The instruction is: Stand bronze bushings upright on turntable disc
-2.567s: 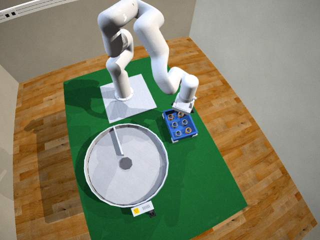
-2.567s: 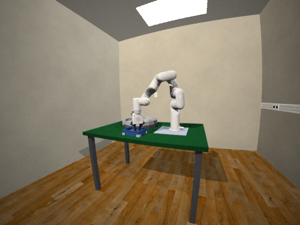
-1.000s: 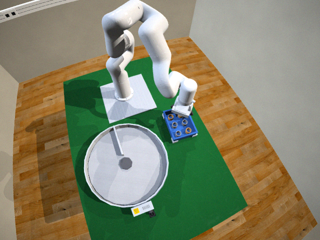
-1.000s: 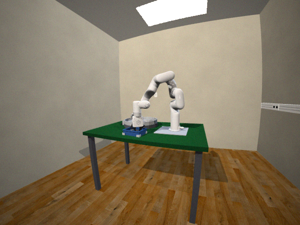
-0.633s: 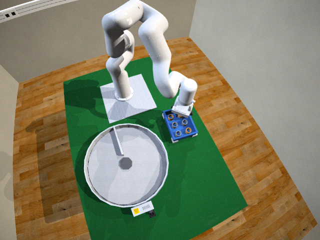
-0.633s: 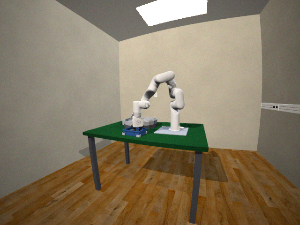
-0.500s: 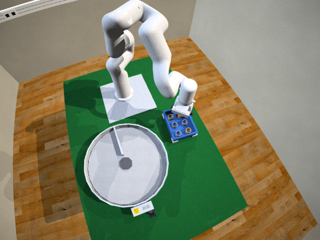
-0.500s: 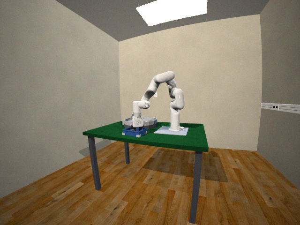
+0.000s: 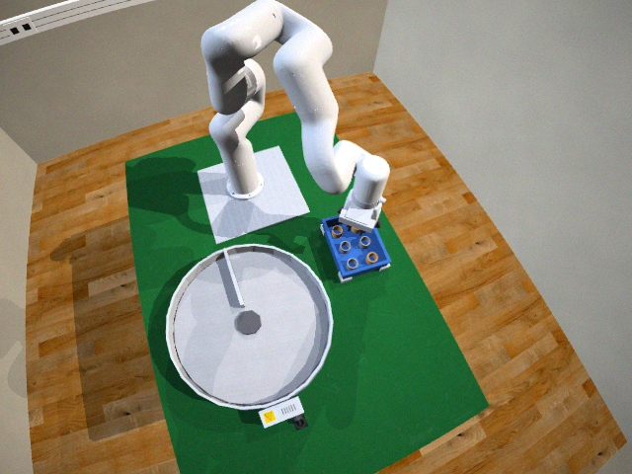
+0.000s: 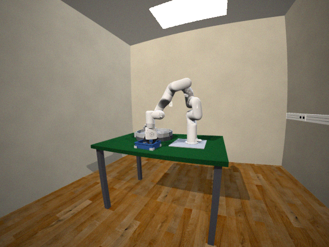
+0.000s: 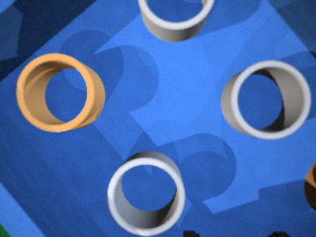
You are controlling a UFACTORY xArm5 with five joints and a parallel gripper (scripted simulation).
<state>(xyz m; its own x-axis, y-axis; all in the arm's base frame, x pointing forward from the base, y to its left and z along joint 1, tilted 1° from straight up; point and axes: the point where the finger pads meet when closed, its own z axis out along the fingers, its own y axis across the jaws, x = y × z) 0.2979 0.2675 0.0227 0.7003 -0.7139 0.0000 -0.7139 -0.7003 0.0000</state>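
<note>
Now: the blue crate 5 cm ahead of my hand, 3 cm to the right of it and 1 cm below it. The rest, counted from my hand: grey turntable disc 16 cm ahead, 39 cm to the right, 2 cm above.
</note>
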